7 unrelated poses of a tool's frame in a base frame.
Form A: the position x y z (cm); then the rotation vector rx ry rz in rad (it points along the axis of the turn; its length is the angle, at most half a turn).
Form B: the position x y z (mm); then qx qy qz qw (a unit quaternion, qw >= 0). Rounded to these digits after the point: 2 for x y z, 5 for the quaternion.
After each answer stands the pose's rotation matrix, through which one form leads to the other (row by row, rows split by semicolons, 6 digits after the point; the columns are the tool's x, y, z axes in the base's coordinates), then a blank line. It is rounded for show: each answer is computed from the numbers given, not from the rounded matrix.
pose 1, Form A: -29.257, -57.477, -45.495, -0.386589, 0.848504, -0.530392
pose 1, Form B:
-292.57, -574.77, -454.95, -0.18416, 0.40420, -0.25266, 0.85957
0.545567 0.285490 0.787942; -0.583239 0.804494 0.112344; -0.601822 -0.520850 0.605414

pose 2, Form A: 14.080, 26.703, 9.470, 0.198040, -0.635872, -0.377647
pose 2, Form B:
140.80, 267.03, 94.70, 0.09662, -0.31023, -0.18425, 0.92762
0.739625 0.281871 -0.611149; -0.401767 0.913437 -0.064936; 0.539943 0.293568 0.788847

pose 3, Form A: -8.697, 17.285, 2.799, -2.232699, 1.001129, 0.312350
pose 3, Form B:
-86.97, 172.85, 27.99, -0.85408, 0.38297, 0.11948, 0.33106
0.678121 -0.733283 0.049473; -0.575055 -0.487468 0.657028; -0.457671 -0.473994 -0.752241

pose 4, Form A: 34.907, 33.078, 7.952, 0.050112, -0.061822, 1.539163
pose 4, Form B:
349.07, 330.78, 79.52, 0.02265, -0.02794, 0.69564, 0.71749
0.030599 -0.999495 -0.008584; 0.996964 0.031134 -0.071375; 0.071606 -0.006374 0.997413

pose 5, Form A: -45.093, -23.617, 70.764, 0.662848, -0.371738, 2.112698
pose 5, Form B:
-450.93, -236.17, 707.64, 0.26607, -0.14922, 0.84804, 0.43333
-0.482870 -0.814361 0.321952; 0.655555 -0.579923 -0.483671; 0.580590 -0.022493 0.813885

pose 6, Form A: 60.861, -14.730, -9.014, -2.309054, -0.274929, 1.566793
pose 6, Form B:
608.61, -147.30, -90.14, -0.81179, -0.09666, 0.55084, 0.16802
0.374474 -0.028171 -0.926809; 0.342032 -0.924854 0.166309; -0.861849 -0.379276 -0.336698

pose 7, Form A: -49.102, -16.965, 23.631, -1.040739, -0.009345, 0.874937
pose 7, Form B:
-491.02, -169.65, 236.31, -0.48120, -0.00432, 0.40454, 0.77767
0.672657 -0.625041 -0.396051; 0.633358 0.209585 0.744938; -0.382610 -0.751929 0.536853

